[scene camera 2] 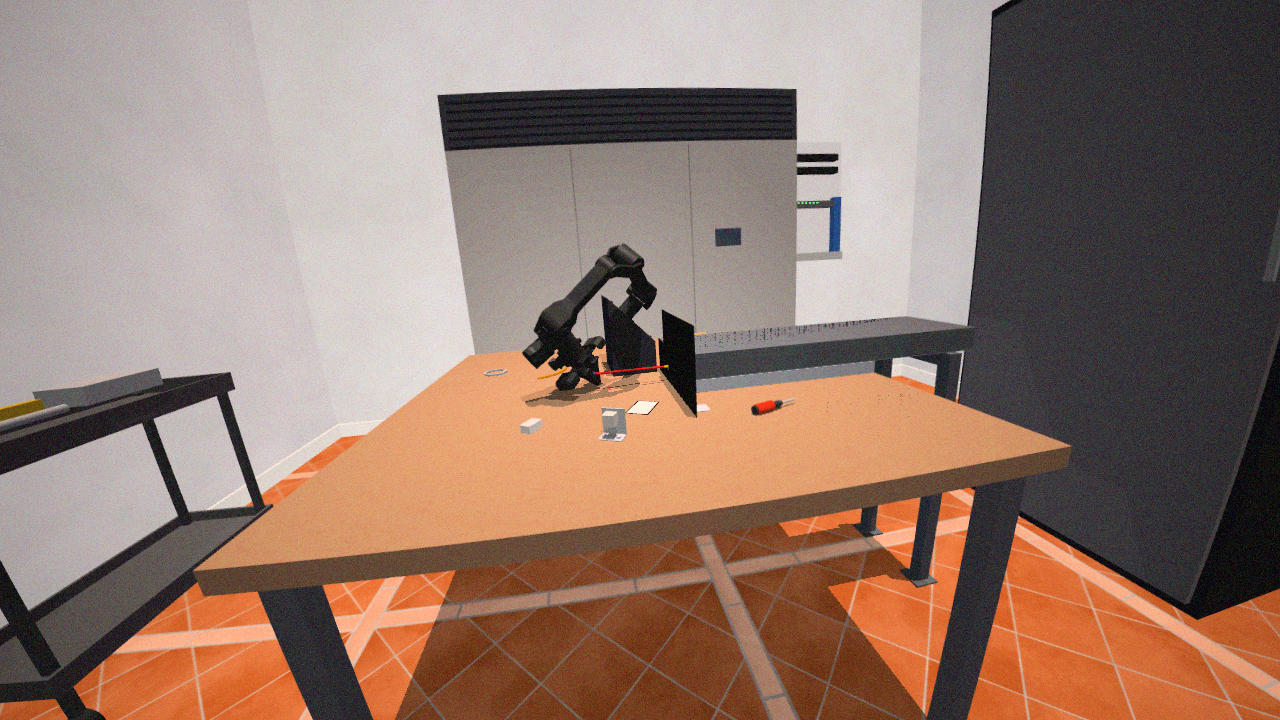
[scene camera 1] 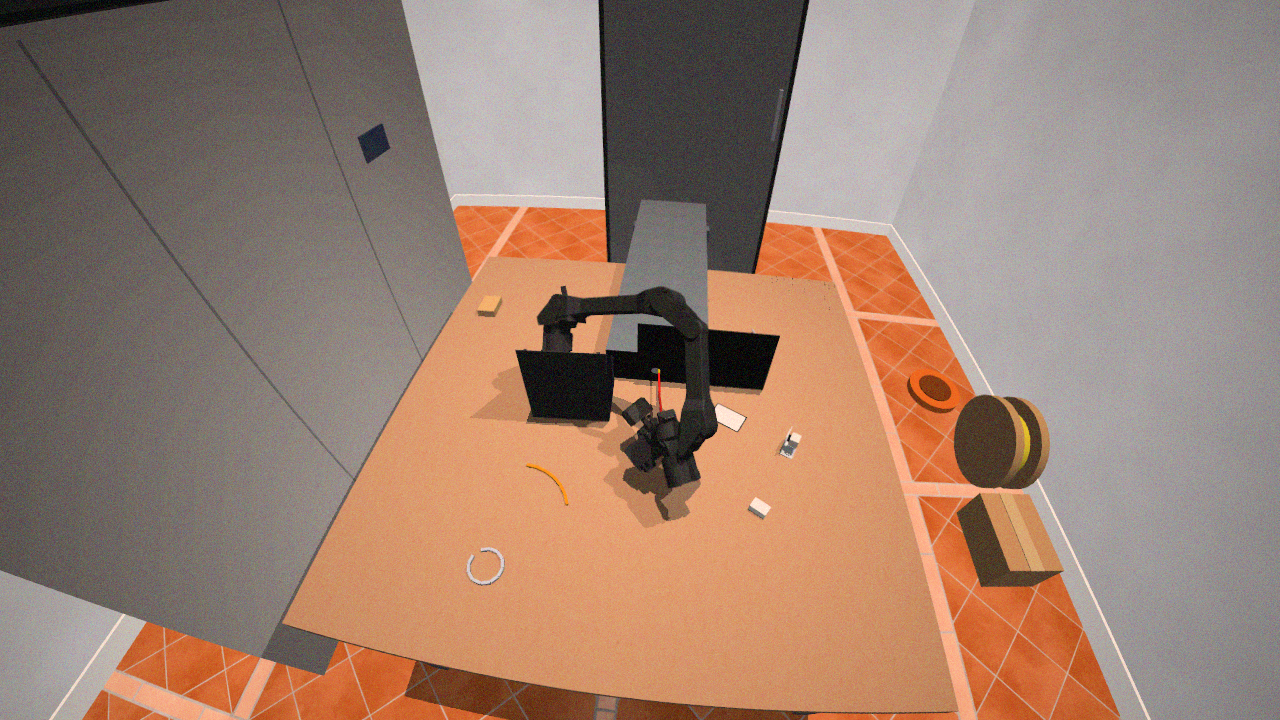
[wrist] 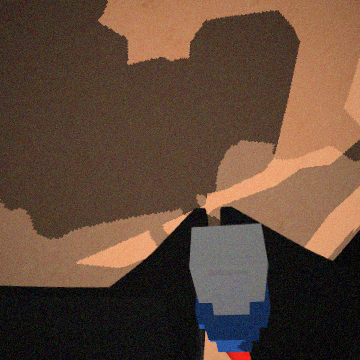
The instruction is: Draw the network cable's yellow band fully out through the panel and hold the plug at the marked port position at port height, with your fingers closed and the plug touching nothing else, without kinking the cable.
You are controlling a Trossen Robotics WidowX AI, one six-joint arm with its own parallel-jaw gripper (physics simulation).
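Places are measured from the arm's base along level axes (x ahead, y left, z up), in metres.
Where they show: gripper, fingertip midpoint: (scene camera 2: 599, 384) (wrist: 212, 218); arm's base, origin of the base link: (scene camera 2: 624, 314) (scene camera 1: 556, 352).
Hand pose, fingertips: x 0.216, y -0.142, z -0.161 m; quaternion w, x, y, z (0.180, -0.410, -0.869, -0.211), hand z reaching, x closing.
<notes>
Each offset is from my fingertips to the top centre of the thing. "pt": to the spot under its first point.
My gripper (wrist: 212, 218) (scene camera 2: 591, 371) is low over the table, shut on the plug @[dx +0.004, dy -0.027, dz +0.048 m] (wrist: 228, 267), which is grey with a blue boot. The plug covers part of the black fingers in the wrist view. The red network cable (scene camera 1: 660, 391) (scene camera 2: 626, 368) (wrist: 240, 356) runs from the gripper to the black panel @[dx +0.148, dy +0.178, dz +0.188 m] (scene camera 1: 738, 360) (scene camera 2: 680, 362), nearly straight, with no kink visible. A small yellow piece of the band @[pt dx +0.037, dy +0.186, dz +0.034 m] (scene camera 2: 665, 366) shows at the panel end of the cable; whether it is fully through cannot be told. The marked port position cannot be made out.
A second black panel (scene camera 1: 569, 385) (scene camera 2: 626, 338) stands left of the gripper in scene camera 1. A white card @[dx +0.203, dy +0.065, dz -0.011 m] (scene camera 1: 730, 417) (scene camera 2: 642, 407), a grey bracket @[dx +0.338, dy -0.040, dz +0.044 m] (scene camera 1: 789, 444) (scene camera 2: 613, 424), a white block @[dx +0.228, dy -0.193, dz +0.007 m] (scene camera 1: 759, 507) (scene camera 2: 530, 425), an orange curved strip @[dx -0.240, dy -0.107, dz -0.005 m] (scene camera 1: 553, 480) and a white ring @[dx -0.352, dy -0.297, dz -0.005 m] (scene camera 1: 469, 573) lie around.
</notes>
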